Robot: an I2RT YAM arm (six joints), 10 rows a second.
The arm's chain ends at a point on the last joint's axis. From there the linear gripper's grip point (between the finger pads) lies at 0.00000 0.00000 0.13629 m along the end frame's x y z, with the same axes.
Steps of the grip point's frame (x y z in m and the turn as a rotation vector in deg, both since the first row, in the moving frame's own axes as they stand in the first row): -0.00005 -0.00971 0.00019 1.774 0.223 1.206; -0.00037 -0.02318 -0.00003 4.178 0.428 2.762; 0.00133 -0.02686 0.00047 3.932 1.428 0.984; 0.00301 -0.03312 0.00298 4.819 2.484 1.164
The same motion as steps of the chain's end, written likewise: -0.00062 -0.00550 0.00026 1.774 0.223 1.206; -0.00163 -0.01328 0.00034 4.178 0.428 2.762; -0.00214 -0.01754 0.00083 3.932 1.428 0.984; -0.00301 -0.02173 0.00359 4.819 2.484 1.164
